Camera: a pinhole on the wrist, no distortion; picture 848 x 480 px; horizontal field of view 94.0 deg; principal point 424.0 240.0 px. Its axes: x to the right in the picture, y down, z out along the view. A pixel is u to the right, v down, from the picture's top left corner.
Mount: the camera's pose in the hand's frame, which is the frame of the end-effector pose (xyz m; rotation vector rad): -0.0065 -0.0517 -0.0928 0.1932 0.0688 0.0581
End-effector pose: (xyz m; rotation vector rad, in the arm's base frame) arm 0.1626 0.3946 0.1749 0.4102 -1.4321 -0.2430
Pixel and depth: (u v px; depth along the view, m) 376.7 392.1 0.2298
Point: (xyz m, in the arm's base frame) 0.0114 0.3744 0.1641
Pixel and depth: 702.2 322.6 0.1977
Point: 0.0859 0.2875 0.2979
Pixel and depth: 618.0 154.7 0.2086
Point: 0.0927 0.2200 0.2323
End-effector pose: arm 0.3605 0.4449 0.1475 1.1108 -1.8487 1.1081
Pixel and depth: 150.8 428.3 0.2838
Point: 0.3900 0.3034 -0.1065
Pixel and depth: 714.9 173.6 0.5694
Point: 0.3345 -0.1412 0.4523
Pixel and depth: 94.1 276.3 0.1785
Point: 0.4750 0.3822 0.0117
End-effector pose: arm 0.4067 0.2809 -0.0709 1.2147 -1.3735 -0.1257
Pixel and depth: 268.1 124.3 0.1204
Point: 0.4404 0.2489 -0.1837
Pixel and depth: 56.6 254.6 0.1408
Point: 0.3736 0.3011 -0.2264
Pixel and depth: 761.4 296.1 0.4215
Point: 0.3037 -0.1803 0.0664
